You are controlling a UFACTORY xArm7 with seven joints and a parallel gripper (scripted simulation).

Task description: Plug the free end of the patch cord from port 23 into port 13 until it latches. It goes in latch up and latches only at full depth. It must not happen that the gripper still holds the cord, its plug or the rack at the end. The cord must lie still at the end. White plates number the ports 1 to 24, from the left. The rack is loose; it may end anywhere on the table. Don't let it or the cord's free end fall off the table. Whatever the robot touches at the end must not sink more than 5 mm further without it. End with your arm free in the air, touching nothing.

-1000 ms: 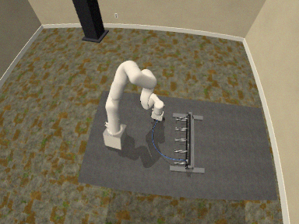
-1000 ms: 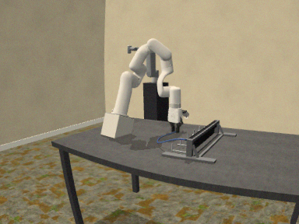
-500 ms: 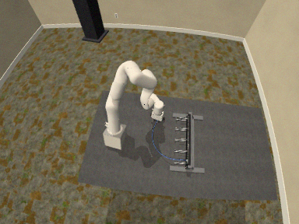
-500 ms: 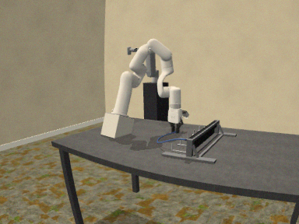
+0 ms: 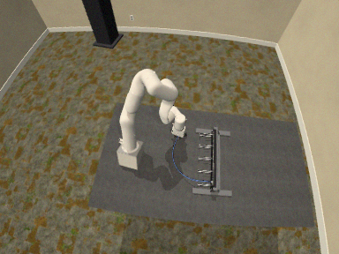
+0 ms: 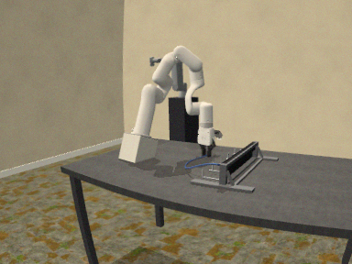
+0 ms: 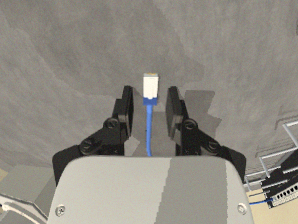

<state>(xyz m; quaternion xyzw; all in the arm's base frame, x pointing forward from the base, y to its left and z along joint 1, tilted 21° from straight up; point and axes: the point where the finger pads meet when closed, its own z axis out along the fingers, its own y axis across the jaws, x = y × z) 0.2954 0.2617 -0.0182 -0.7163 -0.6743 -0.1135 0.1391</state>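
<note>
Right now the plug is 2 cm to the left of my hand and 1 cm below it.
</note>
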